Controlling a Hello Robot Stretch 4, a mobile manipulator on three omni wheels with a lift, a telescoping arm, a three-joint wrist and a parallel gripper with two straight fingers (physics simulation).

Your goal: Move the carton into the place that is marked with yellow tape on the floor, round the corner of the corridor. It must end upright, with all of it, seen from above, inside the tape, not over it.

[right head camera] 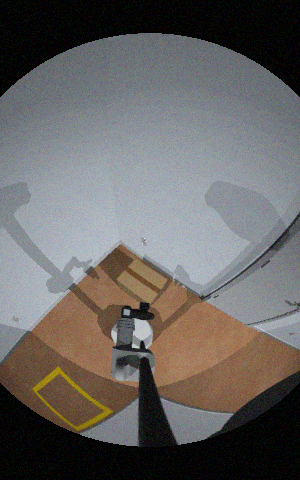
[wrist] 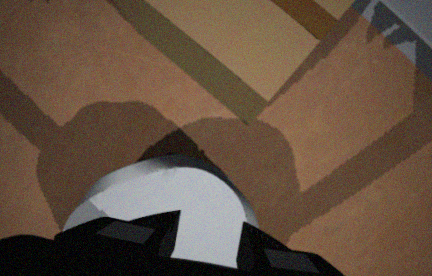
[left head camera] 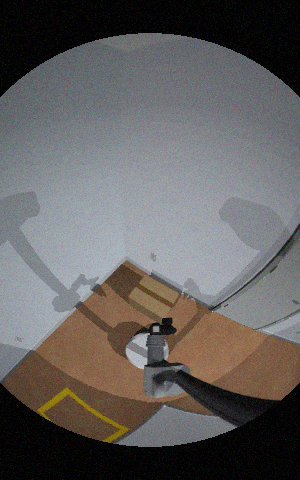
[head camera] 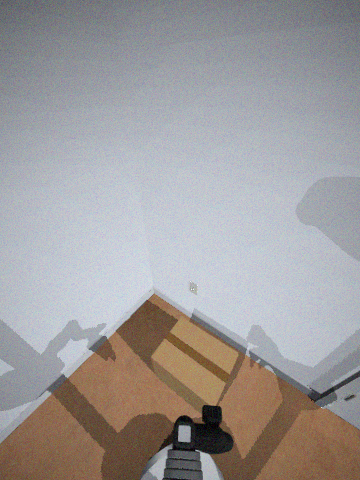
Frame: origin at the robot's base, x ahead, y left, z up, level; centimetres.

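Where they show: gripper, fingertip midpoint: (wrist: 208,235); robot's base, link origin: (right head camera: 132,333) (left head camera: 146,349).
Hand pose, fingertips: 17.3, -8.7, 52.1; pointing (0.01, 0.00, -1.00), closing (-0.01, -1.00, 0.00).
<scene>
Each offset is from my fingertips to the top centre of the thing, as dx, dy, dz. "spot": to the spot under its first point.
The carton @[+38.4, +3.4, -22.7] (head camera: 187,372) (left head camera: 151,301) (right head camera: 136,288) is a tan box with a brown tape strip across its top. It stands upright on the floor near the wall corner, close to the right-hand wall. Part of it shows at the top of the wrist view (wrist: 215,45). The yellow tape outline @[spot: -93.4, +94.2, -54.7] (left head camera: 67,391) (right head camera: 59,370) lies on the shaded floor at the lower left; the left head view cuts off part of it. My gripper (wrist: 208,235) is open and empty, low in the wrist view above the white base, apart from the carton. The head views show its black body from above, with the fingertips unclear.
White walls meet behind the carton, with a wall outlet @[+80.6, +5.0, -9.1] (head camera: 193,288) on the right one. A grey door (head camera: 347,397) (left head camera: 280,280) stands to the right. A wall end (left head camera: 165,425) (right head camera: 165,420) juts in behind the base, beside the taped place. Robot shadows cross floor and walls.
</scene>
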